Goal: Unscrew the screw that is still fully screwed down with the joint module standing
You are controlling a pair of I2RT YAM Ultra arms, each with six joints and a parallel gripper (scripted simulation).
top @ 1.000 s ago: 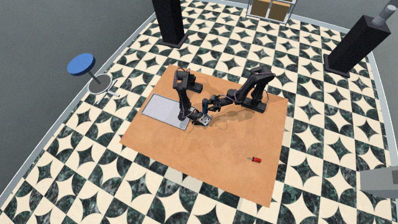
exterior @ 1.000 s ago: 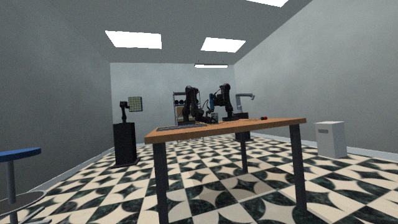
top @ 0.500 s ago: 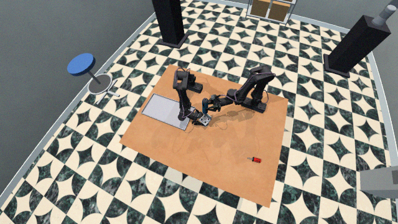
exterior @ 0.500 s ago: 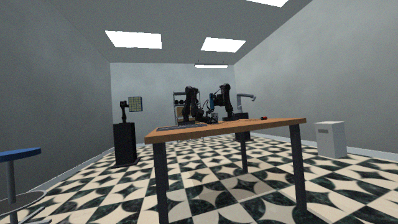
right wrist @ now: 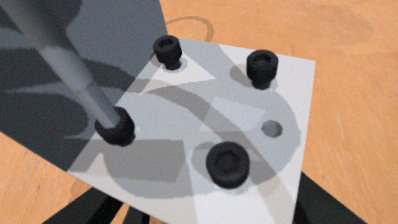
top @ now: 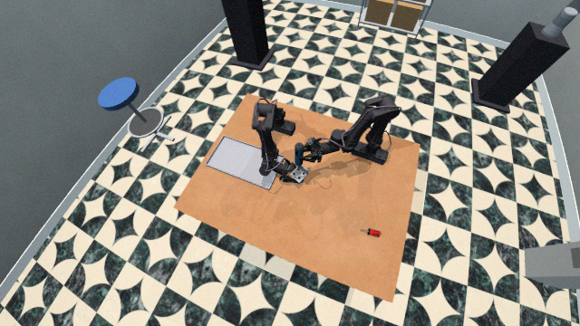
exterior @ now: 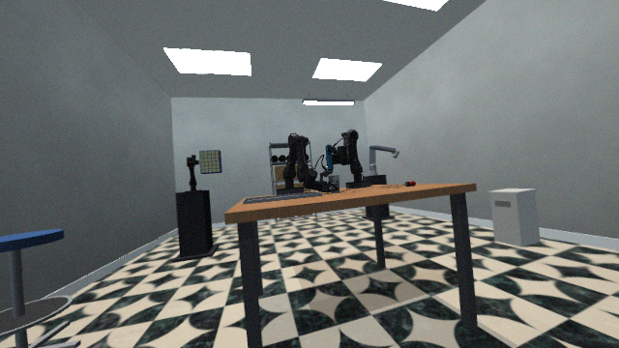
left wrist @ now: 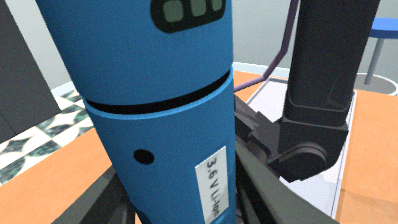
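Right now the round joint module is right at my right hand. The rest, counted from my right hand: grey mat: 1 cm ahead, 33 cm to the right, 2 cm below; grey bracket: 5 cm above; screw: 1 cm ahead, 2 cm to the right, 5 cm above.
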